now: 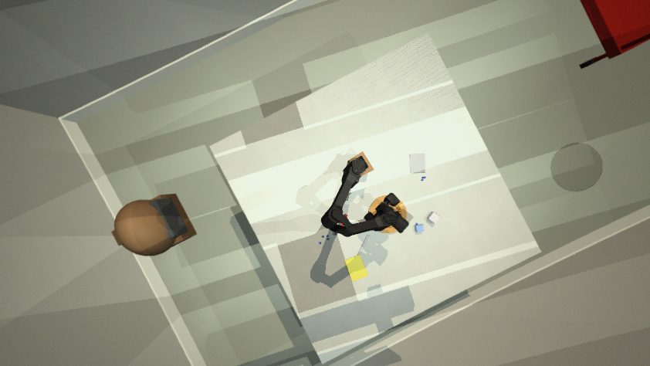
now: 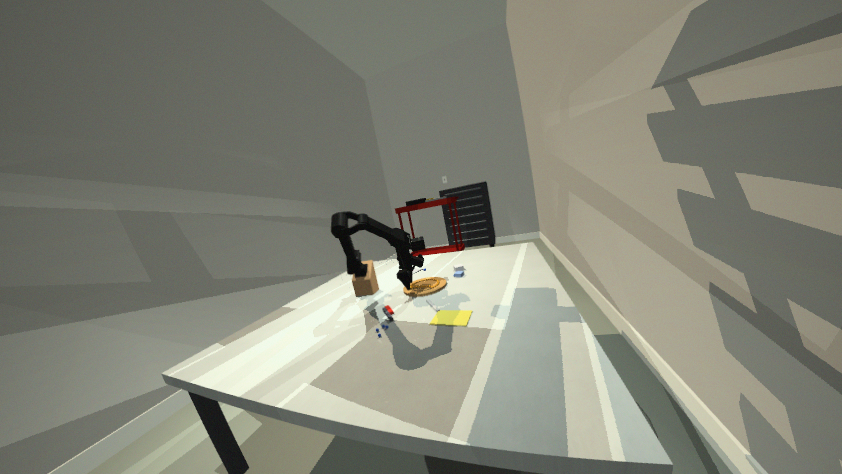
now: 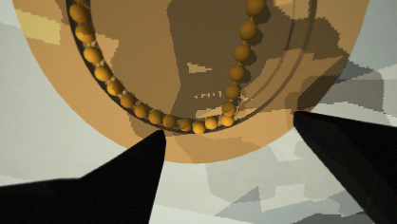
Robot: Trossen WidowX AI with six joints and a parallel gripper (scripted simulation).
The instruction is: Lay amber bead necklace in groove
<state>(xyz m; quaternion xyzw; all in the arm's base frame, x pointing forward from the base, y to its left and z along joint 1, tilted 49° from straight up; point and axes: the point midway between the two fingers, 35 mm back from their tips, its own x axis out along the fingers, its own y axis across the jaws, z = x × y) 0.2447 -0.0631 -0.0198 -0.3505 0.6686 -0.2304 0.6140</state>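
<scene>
Right now my gripper tip is 60 mm short of the round bead board, 30 mm to the right of it and 20 mm above it. From my gripper tip the other things lie so: light blue cube: 210 mm ahead, 130 mm to the left, 10 mm below; then red-handled tool: 210 mm to the right, 30 mm behind, 20 mm below; then white cube: 220 mm to the left, 200 mm ahead, 10 mm below.
</scene>
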